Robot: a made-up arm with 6 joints.
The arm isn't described. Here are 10 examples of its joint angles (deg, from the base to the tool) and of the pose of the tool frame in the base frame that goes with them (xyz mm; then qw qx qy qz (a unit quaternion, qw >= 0)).
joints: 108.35 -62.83 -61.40 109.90 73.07 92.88
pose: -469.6 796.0 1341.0 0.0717 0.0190 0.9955 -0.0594
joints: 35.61 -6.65 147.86 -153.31 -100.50 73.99
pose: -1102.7 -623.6 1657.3 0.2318 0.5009 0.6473 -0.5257
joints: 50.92 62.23 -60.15 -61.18 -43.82 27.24
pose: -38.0 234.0 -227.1 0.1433 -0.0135 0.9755 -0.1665
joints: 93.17 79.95 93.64 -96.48 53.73 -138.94
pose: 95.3 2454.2 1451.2 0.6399 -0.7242 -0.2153 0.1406
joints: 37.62 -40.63 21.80 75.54 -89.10 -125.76
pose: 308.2 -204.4 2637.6 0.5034 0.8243 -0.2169 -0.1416
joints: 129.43 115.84 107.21 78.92 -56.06 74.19
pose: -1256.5 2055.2 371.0 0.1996 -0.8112 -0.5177 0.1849
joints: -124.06 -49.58 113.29 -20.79 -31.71 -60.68
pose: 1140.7 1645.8 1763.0 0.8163 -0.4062 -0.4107 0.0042
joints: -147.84 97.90 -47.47 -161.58 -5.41 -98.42
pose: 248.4 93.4 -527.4 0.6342 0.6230 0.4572 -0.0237
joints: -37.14 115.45 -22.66 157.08 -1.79 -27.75
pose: -92.1 119.3 -890.5 0.3797 -0.1855 0.6308 0.6508
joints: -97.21 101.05 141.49 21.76 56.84 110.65
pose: -135.5 -1798.4 1933.5 0.1896 0.7359 -0.0879 0.6440
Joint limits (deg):
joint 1: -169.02..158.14
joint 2: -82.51..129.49
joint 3: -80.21..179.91
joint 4: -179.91..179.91
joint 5: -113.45..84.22
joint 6: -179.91..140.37
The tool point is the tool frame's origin. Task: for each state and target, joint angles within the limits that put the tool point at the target. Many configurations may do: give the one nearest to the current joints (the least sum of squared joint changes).
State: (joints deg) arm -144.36 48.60 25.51 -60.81 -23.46 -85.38
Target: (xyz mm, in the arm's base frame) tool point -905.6 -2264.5 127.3
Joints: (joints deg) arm -113.29 88.32 59.32 -65.02 -5.85 -84.96
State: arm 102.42 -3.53 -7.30 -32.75 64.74 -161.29
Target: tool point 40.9 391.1 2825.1
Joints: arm 110.37 -38.61 9.40 -25.76 69.33 -162.07
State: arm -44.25 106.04 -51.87 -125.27 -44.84 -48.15
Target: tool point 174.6 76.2 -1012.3
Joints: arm -47.50 116.71 -15.37 -140.07 -30.08 -46.23
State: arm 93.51 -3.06 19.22 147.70 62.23 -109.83
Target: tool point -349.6 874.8 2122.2
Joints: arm 104.30 -36.90 -8.31 150.67 84.22 -108.44
